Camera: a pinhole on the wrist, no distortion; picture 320 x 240 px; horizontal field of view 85.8 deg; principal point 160.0 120.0 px. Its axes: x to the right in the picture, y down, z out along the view. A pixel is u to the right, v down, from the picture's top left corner.
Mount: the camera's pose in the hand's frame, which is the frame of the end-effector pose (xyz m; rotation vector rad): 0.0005 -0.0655 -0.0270 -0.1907 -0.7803 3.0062
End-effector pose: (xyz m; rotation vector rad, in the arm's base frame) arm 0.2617 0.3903 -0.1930 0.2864 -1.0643 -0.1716
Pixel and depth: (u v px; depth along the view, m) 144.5 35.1 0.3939
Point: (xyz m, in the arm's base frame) -0.1080 0.2494 -0.0454
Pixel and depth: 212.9 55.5 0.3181
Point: -0.0636 0.2805 -0.2072
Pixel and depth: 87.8 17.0 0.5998
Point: -0.2666 0.1857 0.2494
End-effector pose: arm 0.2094 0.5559 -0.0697 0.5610 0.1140 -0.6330
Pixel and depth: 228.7 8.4 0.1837
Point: 0.0934 0.4798 0.0887
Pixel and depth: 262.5 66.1 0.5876
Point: -0.2636 0.3852 0.4165
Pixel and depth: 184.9 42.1 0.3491
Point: 0.0561 0.3603 0.2059
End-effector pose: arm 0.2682 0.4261 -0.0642 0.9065 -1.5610 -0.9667
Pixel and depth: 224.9 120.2 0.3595
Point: 0.0515 0.5350 -0.3794
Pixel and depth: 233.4 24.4 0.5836
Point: -0.2707 0.7793 -0.3101
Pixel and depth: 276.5 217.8 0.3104
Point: 0.2063 0.5297 -0.5015
